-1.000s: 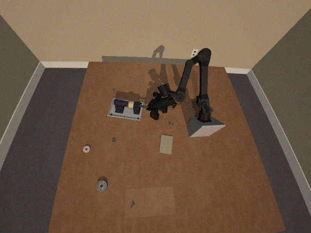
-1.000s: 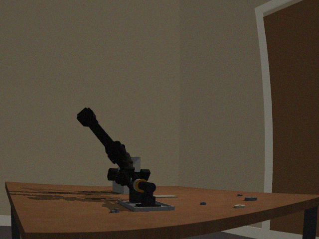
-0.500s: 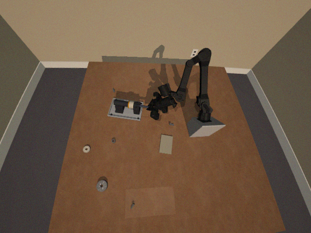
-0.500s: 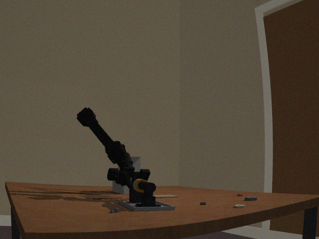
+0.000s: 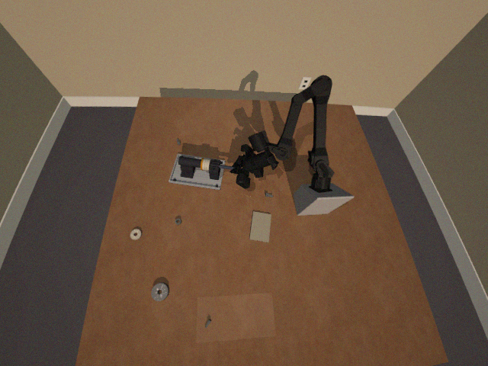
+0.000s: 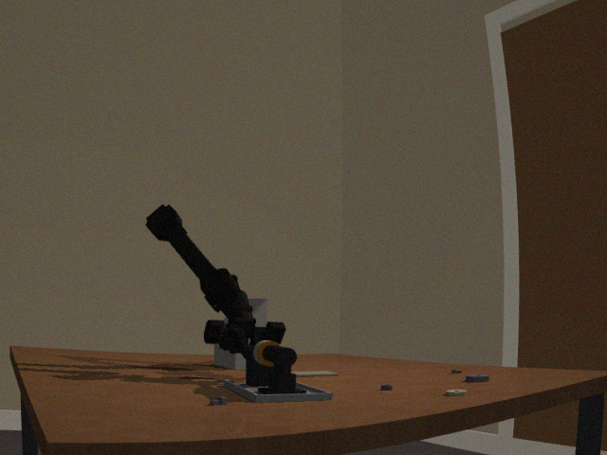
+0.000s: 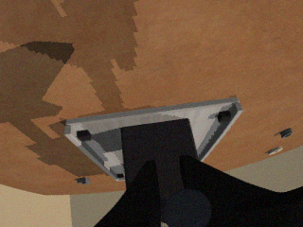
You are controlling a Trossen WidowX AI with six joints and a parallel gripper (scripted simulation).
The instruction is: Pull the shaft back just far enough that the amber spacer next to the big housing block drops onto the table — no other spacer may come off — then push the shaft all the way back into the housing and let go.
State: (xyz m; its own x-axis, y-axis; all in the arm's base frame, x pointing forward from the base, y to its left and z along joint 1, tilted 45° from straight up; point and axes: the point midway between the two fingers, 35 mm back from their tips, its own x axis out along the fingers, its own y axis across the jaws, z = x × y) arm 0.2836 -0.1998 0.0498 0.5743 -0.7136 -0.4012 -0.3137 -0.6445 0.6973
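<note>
Now: the pale spacer 100 mm ahead of my gripper tip, 30 mm to the right of it and 20 mm above it. From my gripper tip the other things lie so: thin shaft 40 mm ahead, 20 mm above, 10 mm to the right; amber spacer 120 mm ahead, 40 mm to the right, 20 mm above; flat pale plate 250 mm to the left, 80 mm behind, 50 mm below.
</note>
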